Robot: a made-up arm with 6 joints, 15 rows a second.
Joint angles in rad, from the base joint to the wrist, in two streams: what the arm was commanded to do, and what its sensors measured. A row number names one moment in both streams.
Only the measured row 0 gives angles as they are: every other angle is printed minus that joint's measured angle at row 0.
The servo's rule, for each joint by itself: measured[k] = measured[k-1] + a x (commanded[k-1-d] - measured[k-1]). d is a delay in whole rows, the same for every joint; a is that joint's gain. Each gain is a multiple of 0.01, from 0.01 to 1. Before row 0 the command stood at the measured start. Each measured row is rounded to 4 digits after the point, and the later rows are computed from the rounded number. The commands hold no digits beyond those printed.
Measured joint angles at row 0: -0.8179 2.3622 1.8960 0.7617 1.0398 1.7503
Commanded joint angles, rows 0 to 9: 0.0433 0.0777 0.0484 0.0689 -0.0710 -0.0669; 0.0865 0.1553 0.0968 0.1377 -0.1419 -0.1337; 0.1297 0.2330 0.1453 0.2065 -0.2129 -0.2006; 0.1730 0.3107 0.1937 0.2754 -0.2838 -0.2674; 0.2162 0.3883 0.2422 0.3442 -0.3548 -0.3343; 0.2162 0.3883 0.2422 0.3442 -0.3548 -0.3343; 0.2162 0.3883 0.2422 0.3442 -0.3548 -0.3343; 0.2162 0.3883 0.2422 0.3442 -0.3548 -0.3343; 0.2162 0.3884 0.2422 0.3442 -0.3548 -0.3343; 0.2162 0.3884 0.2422 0.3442 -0.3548 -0.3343
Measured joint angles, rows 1 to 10: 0.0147 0.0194 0.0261 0.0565 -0.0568 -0.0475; 0.0391 0.0534 0.0643 0.1231 -0.1249 -0.1087; 0.0699 0.0983 0.1080 0.1915 -0.1953 -0.1739; 0.1050 0.1514 0.1543 0.2603 -0.2661 -0.2403; 0.1428 0.2106 0.2018 0.3291 -0.3371 -0.3070; 0.1678 0.2550 0.2236 0.3415 -0.3513 -0.3264; 0.1843 0.2883 0.2336 0.3437 -0.3541 -0.3320; 0.1951 0.3133 0.2382 0.3441 -0.3547 -0.3336; 0.2023 0.3321 0.2404 0.3442 -0.3548 -0.3341; 0.2070 0.3462 0.2414 0.3442 -0.3548 -0.3342
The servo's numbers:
d 0
a 0.34 0.25 0.54 0.82 0.80 0.71

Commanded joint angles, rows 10 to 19: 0.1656 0.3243 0.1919 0.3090 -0.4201 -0.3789; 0.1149 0.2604 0.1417 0.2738 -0.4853 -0.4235; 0.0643 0.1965 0.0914 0.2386 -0.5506 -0.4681; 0.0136 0.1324 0.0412 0.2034 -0.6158 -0.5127; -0.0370 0.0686 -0.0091 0.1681 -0.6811 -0.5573; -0.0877 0.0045 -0.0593 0.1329 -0.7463 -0.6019; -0.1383 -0.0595 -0.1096 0.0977 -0.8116 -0.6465; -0.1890 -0.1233 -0.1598 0.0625 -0.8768 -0.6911; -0.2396 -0.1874 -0.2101 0.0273 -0.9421 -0.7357; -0.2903 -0.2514 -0.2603 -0.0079 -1.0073 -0.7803
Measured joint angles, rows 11 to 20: 0.1929 0.3407 0.2147 0.3153 -0.4070 -0.3659; 0.1664 0.3206 0.1753 0.2813 -0.4696 -0.4068; 0.1317 0.2896 0.1300 0.2463 -0.5344 -0.4503; 0.0915 0.2503 0.0820 0.2111 -0.5995 -0.4946; 0.0478 0.2049 0.0328 0.1758 -0.6648 -0.5391; 0.0017 0.1548 -0.0169 0.1406 -0.7300 -0.5837; -0.0459 0.1012 -0.0670 0.1054 -0.7953 -0.6283; -0.0946 0.0451 -0.1171 0.0702 -0.8605 -0.6729; -0.1439 -0.0130 -0.1673 0.0350 -0.9258 -0.7175; -0.1937 -0.0726 -0.2175 -0.0002 -0.9910 -0.7621
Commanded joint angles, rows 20 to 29: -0.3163 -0.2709 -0.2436 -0.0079 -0.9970 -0.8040; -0.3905 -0.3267 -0.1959 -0.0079 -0.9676 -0.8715; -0.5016 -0.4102 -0.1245 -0.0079 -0.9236 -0.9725; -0.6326 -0.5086 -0.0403 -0.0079 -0.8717 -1.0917; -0.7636 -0.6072 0.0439 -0.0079 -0.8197 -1.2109; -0.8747 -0.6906 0.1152 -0.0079 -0.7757 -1.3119; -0.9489 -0.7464 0.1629 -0.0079 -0.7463 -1.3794; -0.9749 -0.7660 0.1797 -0.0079 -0.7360 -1.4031; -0.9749 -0.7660 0.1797 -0.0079 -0.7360 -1.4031; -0.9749 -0.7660 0.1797 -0.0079 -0.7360 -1.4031
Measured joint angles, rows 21 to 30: -0.2354 -0.1222 -0.2316 -0.0065 -0.9958 -0.7918; -0.2881 -0.1733 -0.2123 -0.0076 -0.9732 -0.8484; -0.3607 -0.2325 -0.1649 -0.0078 -0.9335 -0.9365; -0.4531 -0.3015 -0.0976 -0.0079 -0.8841 -1.0467; -0.5587 -0.3779 -0.0212 -0.0079 -0.8326 -1.1633; -0.6661 -0.4561 0.0525 -0.0079 -0.7871 -1.2688; -0.7623 -0.5287 0.1121 -0.0079 -0.7545 -1.3473; -0.8346 -0.5880 0.1486 -0.0079 -0.7397 -1.3869; -0.8823 -0.6325 0.1654 -0.0079 -0.7367 -1.3984; -0.9138 -0.6659 0.1731 -0.0079 -0.7361 -1.4017
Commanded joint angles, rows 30 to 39: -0.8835 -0.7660 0.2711 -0.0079 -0.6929 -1.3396; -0.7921 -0.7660 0.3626 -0.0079 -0.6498 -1.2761; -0.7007 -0.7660 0.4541 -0.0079 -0.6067 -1.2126; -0.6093 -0.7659 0.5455 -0.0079 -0.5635 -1.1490; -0.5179 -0.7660 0.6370 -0.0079 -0.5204 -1.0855; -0.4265 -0.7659 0.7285 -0.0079 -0.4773 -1.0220; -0.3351 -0.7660 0.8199 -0.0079 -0.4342 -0.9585; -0.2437 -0.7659 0.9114 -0.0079 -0.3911 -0.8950; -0.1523 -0.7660 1.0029 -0.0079 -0.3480 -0.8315; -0.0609 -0.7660 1.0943 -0.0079 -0.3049 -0.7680
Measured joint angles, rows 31 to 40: -0.9035 -0.6909 0.2260 -0.0079 -0.7015 -1.3576; -0.8656 -0.7097 0.2998 -0.0079 -0.6601 -1.2997; -0.8095 -0.7238 0.3831 -0.0079 -0.6174 -1.2379; -0.7414 -0.7343 0.4708 -0.0079 -0.5743 -1.1748; -0.6654 -0.7422 0.5605 -0.0079 -0.5312 -1.1114; -0.5842 -0.7481 0.6512 -0.0079 -0.4881 -1.0479; -0.4995 -0.7526 0.7423 -0.0079 -0.4450 -0.9844; -0.4125 -0.7559 0.8336 -0.0079 -0.4019 -0.9209; -0.3240 -0.7584 0.9250 -0.0079 -0.3588 -0.8574; -0.2345 -0.7603 1.0164 -0.0079 -0.3157 -0.7939
